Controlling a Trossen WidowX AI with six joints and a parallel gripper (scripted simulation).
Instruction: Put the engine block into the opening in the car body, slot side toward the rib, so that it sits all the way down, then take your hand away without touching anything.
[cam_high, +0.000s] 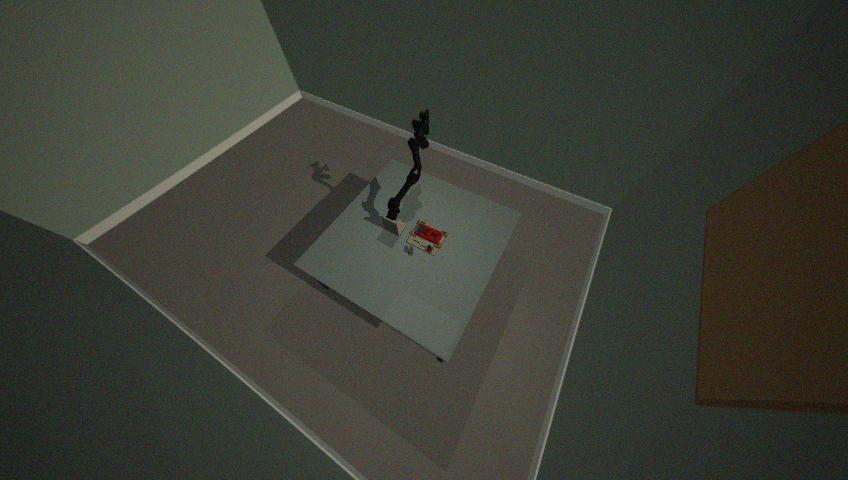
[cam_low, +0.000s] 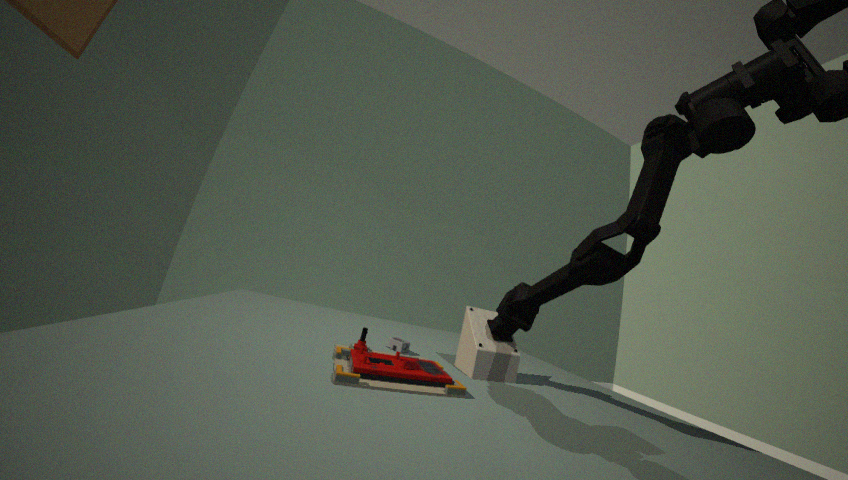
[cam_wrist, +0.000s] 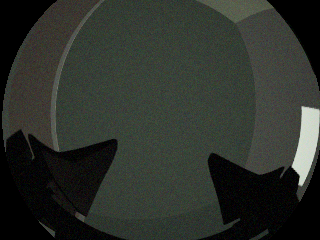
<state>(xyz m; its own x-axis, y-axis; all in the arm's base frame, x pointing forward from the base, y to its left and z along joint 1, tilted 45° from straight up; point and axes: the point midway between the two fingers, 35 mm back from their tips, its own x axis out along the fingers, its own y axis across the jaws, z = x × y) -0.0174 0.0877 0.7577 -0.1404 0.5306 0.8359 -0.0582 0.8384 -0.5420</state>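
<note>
My gripper tip is now 75 cm to the left of the grey engine block, 59 cm above it and 25 cm short of it.
</note>
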